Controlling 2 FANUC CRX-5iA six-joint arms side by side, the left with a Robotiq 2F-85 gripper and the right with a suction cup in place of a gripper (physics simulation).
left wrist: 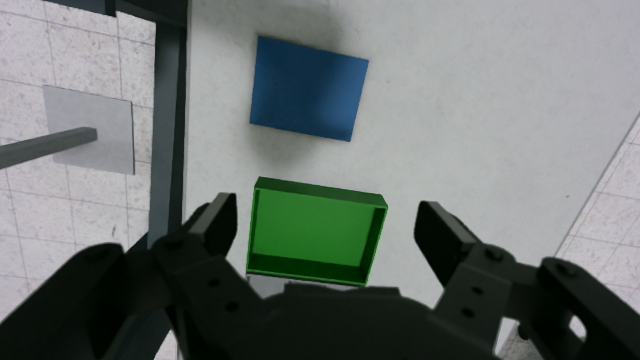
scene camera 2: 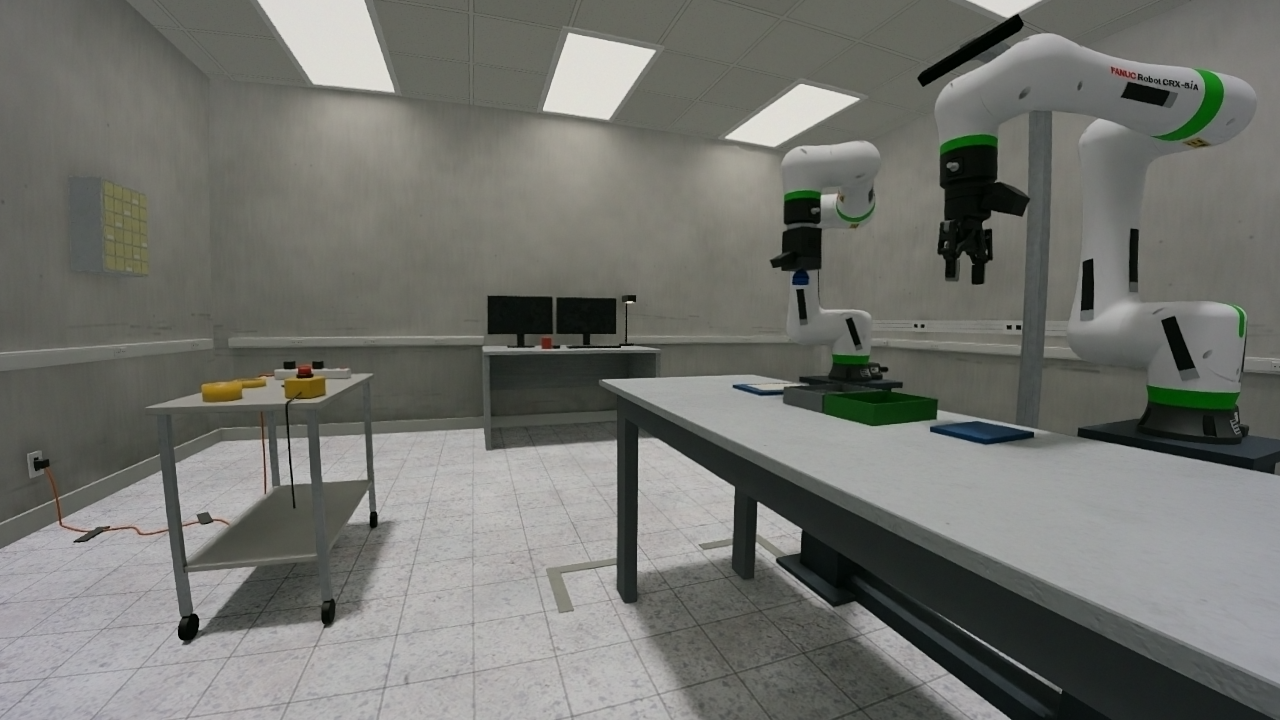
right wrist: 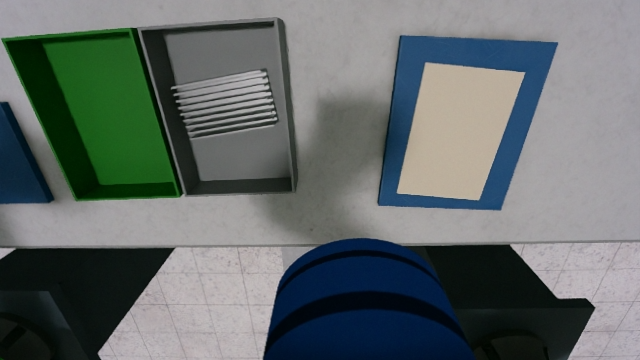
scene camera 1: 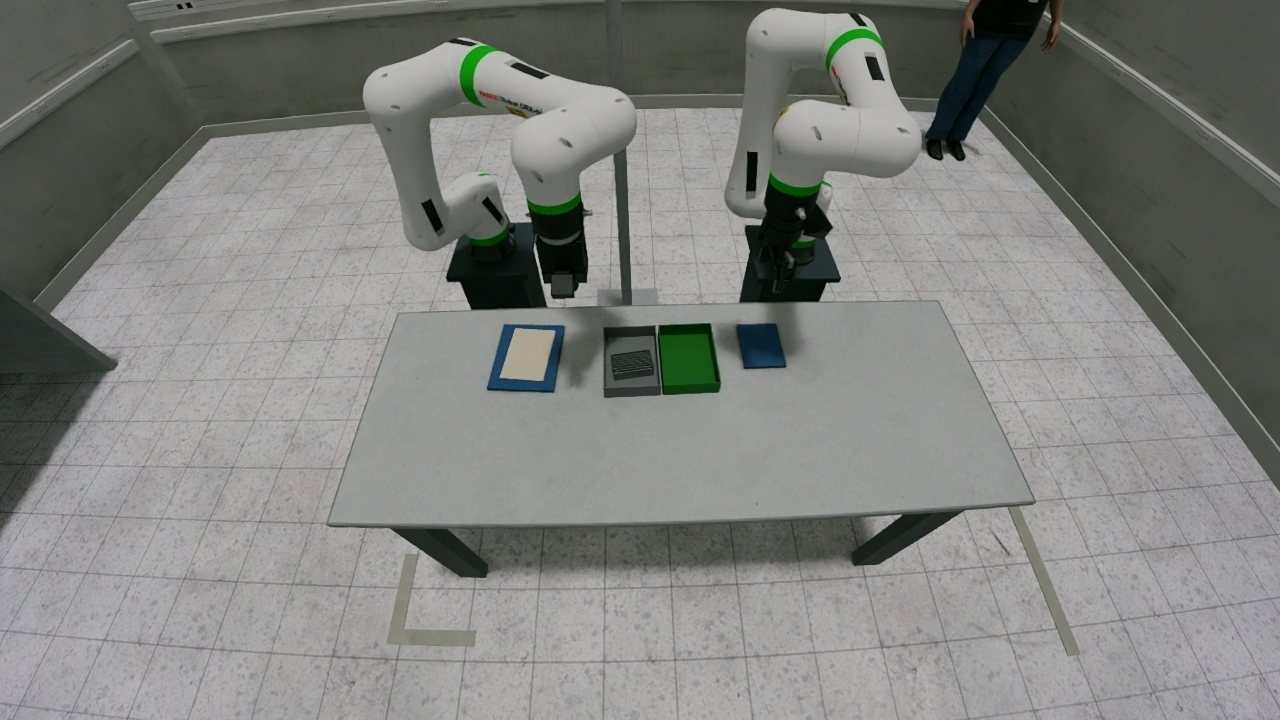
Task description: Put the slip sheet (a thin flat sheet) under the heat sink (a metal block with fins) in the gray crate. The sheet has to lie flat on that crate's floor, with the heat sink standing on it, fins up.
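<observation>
The cream slip sheet (scene camera 1: 528, 354) (right wrist: 460, 131) lies flat on a blue mat (scene camera 1: 528, 385) (right wrist: 393, 150). The finned heat sink (scene camera 1: 631, 363) (right wrist: 227, 104) stands fins up, slightly turned, on the floor of the gray crate (scene camera 1: 631, 390) (right wrist: 245, 162); what lies beneath it is hidden. My left gripper (scene camera 1: 783, 279) (scene camera 2: 964, 274) (left wrist: 325, 215) is open and empty, high above the back of the table near the smaller blue mat. My right suction cup (scene camera 2: 800, 278) (right wrist: 367, 300) holds nothing and hangs above the table's back edge, between the slip sheet and the gray crate.
The green crate (scene camera 1: 689, 358) (scene camera 2: 881, 409) (left wrist: 310, 227) (right wrist: 110, 115) is empty and stands right beside the gray crate. A smaller blue mat (scene camera 1: 760, 345) (scene camera 2: 981, 432) (left wrist: 309, 89) lies beyond it. A gray post (scene camera 1: 617, 205) (scene camera 2: 1036, 268) stands behind the table between the arms.
</observation>
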